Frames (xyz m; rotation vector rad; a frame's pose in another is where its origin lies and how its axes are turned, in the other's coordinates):
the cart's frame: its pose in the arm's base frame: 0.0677 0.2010 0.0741 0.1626 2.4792 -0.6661
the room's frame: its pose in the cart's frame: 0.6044 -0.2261 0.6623 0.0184 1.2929 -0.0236
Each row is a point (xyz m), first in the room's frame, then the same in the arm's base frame.
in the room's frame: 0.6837 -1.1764 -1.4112
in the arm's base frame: 0.0345 -0.7834 1.2604
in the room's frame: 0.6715 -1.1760 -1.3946
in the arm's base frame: 0.0320 -0.7918 1.2418
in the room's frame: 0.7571 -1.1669 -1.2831
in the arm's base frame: -0.1013 -0.7650 1.2047
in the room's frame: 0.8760 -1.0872 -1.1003
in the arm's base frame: -0.2899 -0.6749 1.1036
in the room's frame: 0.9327 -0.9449 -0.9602
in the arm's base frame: -0.3917 -0.5512 0.9716
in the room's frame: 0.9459 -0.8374 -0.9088
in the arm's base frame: -0.4110 -0.4613 0.8946
